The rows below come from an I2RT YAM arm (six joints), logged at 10 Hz.
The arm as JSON. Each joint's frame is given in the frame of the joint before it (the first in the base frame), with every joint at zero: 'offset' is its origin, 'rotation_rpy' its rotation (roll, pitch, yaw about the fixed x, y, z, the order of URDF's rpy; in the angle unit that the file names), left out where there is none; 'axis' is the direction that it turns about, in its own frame. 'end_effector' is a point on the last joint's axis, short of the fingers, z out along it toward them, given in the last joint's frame.
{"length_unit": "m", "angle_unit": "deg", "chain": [
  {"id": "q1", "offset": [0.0, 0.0, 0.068], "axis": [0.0, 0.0, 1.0]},
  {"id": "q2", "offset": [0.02, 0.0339, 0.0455], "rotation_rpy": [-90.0, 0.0, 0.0], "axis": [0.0, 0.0, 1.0]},
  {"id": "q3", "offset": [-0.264, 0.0, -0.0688], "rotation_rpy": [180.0, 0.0, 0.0], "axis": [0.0, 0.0, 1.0]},
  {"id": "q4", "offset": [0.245, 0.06, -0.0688], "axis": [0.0, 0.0, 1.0]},
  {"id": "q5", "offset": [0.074, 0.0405, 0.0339], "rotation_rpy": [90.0, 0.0, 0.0], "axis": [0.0, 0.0, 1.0]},
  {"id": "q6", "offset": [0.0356, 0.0, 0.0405], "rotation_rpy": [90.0, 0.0, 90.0], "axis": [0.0, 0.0, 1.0]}
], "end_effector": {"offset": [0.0, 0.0, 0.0], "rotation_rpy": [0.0, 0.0, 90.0]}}
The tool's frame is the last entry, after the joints.
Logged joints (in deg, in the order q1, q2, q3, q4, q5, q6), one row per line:
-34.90 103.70 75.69 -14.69 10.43 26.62
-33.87 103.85 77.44 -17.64 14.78 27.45
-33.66 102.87 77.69 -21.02 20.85 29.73
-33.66 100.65 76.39 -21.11 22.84 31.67
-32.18 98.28 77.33 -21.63 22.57 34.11
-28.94 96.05 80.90 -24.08 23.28 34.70
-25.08 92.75 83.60 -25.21 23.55 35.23
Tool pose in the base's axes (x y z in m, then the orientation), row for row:
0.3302 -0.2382 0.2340 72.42 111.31 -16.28
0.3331 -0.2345 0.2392 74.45 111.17 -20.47
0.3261 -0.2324 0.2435 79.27 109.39 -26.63
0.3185 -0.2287 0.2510 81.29 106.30 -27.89
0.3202 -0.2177 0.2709 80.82 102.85 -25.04
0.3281 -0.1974 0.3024 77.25 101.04 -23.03
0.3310 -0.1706 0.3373 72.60 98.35 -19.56
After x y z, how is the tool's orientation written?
As a rotation vector, in degrees.
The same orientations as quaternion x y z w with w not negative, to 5 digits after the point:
0.49788 0.76524 -0.11192 0.39242
0.50882 0.75978 -0.13990 0.37983
0.53691 0.74092 -0.18037 0.36088
0.55272 0.72277 -0.18963 0.36897
0.55689 0.70869 -0.17254 0.39731
0.54001 0.70631 -0.16099 0.42850
0.51731 0.70079 -0.13937 0.47102

